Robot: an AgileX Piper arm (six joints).
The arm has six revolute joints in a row. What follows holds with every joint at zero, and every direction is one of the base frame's. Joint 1 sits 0.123 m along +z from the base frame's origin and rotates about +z. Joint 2 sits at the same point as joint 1 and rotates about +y. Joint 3 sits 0.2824 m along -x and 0.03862 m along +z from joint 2 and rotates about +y. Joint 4 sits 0.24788 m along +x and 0.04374 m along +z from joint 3 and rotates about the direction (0.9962, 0, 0.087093). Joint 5 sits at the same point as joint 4 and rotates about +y. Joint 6 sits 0.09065 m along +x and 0.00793 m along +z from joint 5 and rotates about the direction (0.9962, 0, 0.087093). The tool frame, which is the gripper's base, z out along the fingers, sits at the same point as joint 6; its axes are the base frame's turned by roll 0, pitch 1.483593 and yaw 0 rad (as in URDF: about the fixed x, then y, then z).
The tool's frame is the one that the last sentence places.
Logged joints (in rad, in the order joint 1, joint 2, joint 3, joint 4, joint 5, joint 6), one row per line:
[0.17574, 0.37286, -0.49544, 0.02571, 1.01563, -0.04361]
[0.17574, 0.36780, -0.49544, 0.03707, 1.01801, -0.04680]
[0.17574, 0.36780, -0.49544, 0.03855, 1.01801, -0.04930]
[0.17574, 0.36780, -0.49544, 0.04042, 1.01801, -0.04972]
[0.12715, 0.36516, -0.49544, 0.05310, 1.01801, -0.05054]
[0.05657, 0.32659, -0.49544, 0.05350, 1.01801, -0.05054]
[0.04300, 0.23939, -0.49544, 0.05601, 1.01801, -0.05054]
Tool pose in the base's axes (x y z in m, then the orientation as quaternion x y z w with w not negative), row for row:
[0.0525, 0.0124, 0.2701, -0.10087, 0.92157, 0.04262, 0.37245]
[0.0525, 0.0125, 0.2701, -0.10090, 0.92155, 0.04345, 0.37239]
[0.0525, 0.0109, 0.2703, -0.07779, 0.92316, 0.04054, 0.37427]
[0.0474, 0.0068, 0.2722, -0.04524, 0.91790, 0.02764, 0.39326]
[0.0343, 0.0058, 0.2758, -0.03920, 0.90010, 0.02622, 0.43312]
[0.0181, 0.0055, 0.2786, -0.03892, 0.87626, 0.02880, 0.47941]
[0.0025, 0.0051, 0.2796, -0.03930, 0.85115, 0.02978, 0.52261]
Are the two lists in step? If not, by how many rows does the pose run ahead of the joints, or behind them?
The pose runs 2 rows ahead of the joints: the pose in row i belongs to the joints in row i + 2.
